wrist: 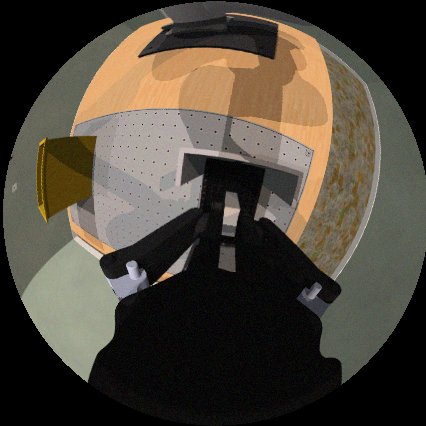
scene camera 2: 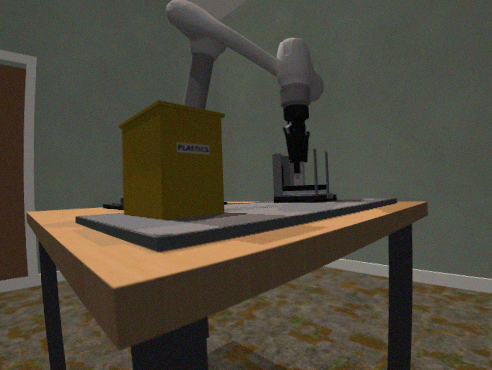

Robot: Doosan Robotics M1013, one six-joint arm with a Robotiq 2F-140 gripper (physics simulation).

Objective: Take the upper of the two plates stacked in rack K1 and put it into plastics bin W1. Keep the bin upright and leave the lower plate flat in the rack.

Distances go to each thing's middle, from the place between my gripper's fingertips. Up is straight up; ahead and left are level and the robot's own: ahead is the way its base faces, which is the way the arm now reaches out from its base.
I see the black plate (wrist: 219, 176) 10 mm ahead of my hand and 10 mm below it. From my hand the other things lie so: yellow plastics bin W1 (scene camera 2: 172, 161) (20 mm behind, 420 mm to the right, 40 mm above).
